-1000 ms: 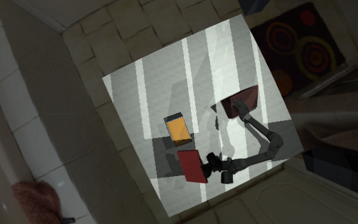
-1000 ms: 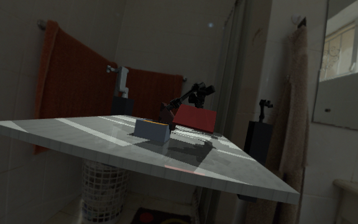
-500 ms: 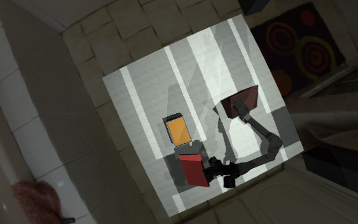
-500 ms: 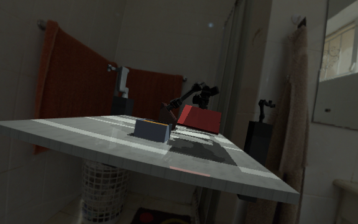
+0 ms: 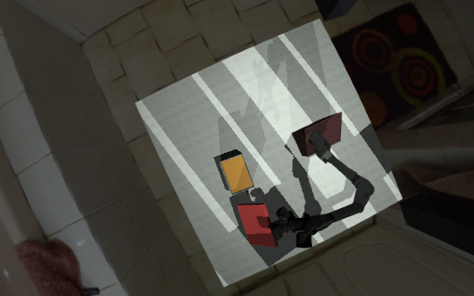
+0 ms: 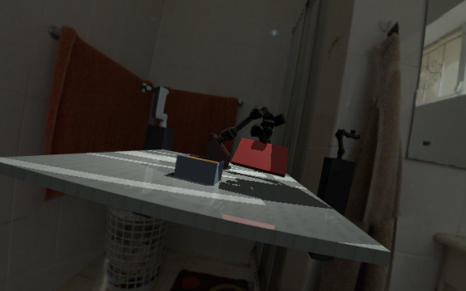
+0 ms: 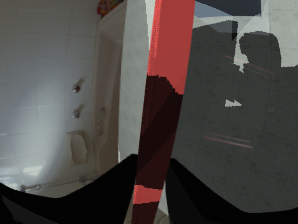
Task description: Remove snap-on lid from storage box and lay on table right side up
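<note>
Right now my gripper tip is 60 mm short of the red lid, 50 mm above it and 10 mm to the left of it. Round my gripper tip: grey-blue storage box (290 mm to the right, 170 mm below, 70 mm ahead).
</note>
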